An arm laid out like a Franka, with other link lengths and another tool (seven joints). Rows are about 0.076 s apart.
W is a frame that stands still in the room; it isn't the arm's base.
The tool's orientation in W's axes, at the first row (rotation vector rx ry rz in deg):
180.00 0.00 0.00
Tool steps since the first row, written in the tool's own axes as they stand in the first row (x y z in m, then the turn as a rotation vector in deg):
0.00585 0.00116 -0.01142 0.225 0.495 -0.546
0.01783 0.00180 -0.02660 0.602 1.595 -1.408
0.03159 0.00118 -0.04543 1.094 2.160 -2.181
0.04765 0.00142 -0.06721 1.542 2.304 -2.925
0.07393 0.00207 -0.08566 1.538 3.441 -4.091
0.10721 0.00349 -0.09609 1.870 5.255 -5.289
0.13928 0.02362 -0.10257 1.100 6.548 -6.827
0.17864 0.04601 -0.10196 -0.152 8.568 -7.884
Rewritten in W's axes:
0.00585 -0.00116 0.01142 0.225 -0.495 0.546
0.01783 -0.00180 0.02660 0.602 -1.595 1.408
0.03159 -0.00118 0.04543 1.094 -2.160 2.181
0.04765 -0.00142 0.06721 1.542 -2.304 2.925
0.07393 -0.00207 0.08566 1.538 -3.441 4.091
0.10721 -0.00349 0.09609 1.870 -5.255 5.289
0.13928 -0.02362 0.10257 1.100 -6.548 6.827
0.17864 -0.04601 0.10196 -0.152 -8.568 7.884

